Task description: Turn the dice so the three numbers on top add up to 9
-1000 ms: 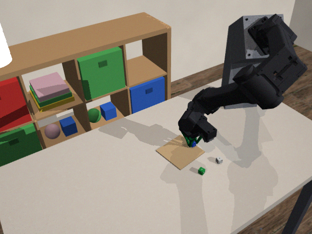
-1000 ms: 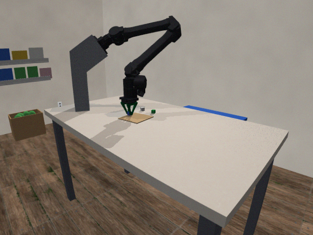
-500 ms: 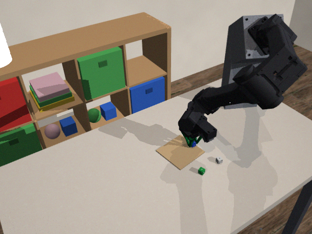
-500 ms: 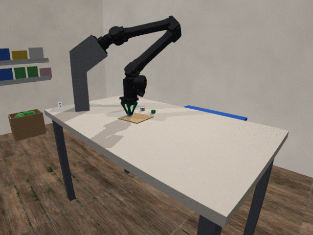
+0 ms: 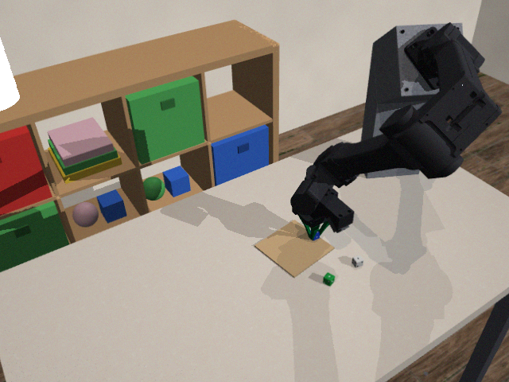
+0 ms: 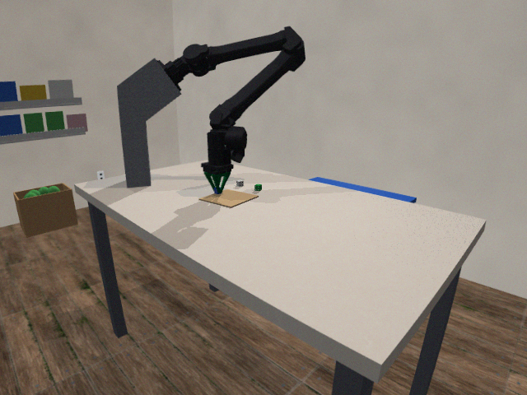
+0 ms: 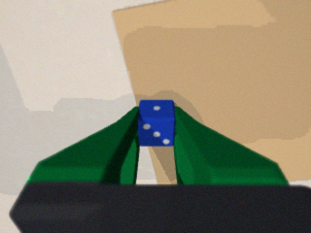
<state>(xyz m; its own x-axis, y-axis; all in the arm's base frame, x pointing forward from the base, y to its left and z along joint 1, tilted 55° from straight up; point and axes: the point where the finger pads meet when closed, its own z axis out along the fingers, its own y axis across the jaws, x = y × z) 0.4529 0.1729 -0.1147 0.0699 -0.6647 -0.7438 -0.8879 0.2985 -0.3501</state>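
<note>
Now: hand right at the blue die. Round my hand: tan mat: 6 cm ahead, 1 cm below; then green die: 14 cm to the left, 5 cm ahead, 1 cm below; then white die: 12 cm to the left, 4 cm behind, 1 cm below.
</note>
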